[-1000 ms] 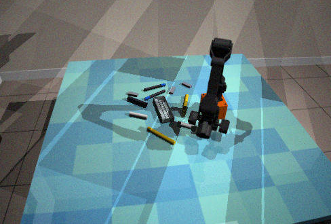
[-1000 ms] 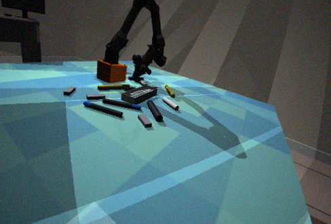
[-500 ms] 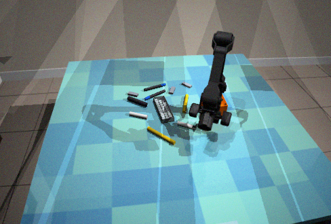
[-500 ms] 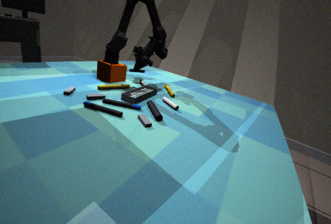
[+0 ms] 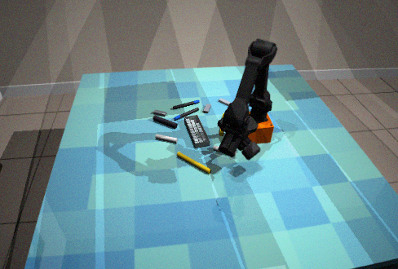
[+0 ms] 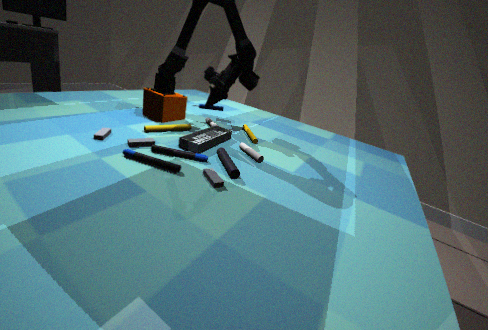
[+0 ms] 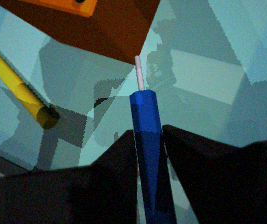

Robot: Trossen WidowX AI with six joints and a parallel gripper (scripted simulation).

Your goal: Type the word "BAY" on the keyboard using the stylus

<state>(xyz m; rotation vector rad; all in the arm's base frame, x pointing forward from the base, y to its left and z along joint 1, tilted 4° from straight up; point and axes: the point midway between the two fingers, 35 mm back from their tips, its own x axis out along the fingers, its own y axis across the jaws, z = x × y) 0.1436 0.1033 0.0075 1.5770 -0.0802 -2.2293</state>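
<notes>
The blue stylus lies 1 cm behind my gripper tip. Round my gripper tip: black marker (23 cm ahead, 29 cm to the right, 5 cm below).
</notes>
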